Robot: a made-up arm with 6 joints.
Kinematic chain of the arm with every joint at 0, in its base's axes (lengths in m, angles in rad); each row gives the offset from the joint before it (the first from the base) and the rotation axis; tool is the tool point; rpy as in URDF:
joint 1: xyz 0 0 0.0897 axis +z
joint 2: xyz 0 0 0 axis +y
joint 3: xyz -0.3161 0 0.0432 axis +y
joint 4: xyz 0.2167 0 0.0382 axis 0.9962 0 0.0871
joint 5: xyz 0 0 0 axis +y
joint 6: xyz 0.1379 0 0.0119 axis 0.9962 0 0.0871
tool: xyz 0 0 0 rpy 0 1.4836 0
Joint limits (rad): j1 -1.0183..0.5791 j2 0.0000..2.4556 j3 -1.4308..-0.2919 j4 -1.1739..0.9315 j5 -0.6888..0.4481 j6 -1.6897..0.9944
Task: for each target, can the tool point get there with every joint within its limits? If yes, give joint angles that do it. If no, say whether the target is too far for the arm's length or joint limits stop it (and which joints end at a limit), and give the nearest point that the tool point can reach.
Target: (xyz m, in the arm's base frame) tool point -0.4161 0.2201 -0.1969
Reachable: no: joint limits stop it (at a limit: joint 1, joint 2, joint 3, joint 4, joint 5) | nearest point 0.0496 0.0901 -0.0363 | short by 0.509 m
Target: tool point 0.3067 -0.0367 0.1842
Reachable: yes | joints -0.1758 1.5407 -0.7981 0.5526 0.2417 0.1773
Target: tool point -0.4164 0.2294 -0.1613
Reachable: no: joint limits stop it (at a limit: joint 1, joint 2, joint 3, joint 4, joint 5) | nearest point 0.0496 0.0901 -0.0363 | short by 0.502 m
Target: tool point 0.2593 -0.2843 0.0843
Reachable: yes | joints -0.8787 1.9818 -0.7879 -0.3387 -0.4089 -0.3553
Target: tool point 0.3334 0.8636 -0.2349
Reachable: no: too far | nearest point 0.3765 0.3430 0.0200 | short by 0.581 m
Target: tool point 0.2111 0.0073 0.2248
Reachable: yes | joints 0.1223 1.1080 -0.5366 -0.7121 0.2047 -1.1772
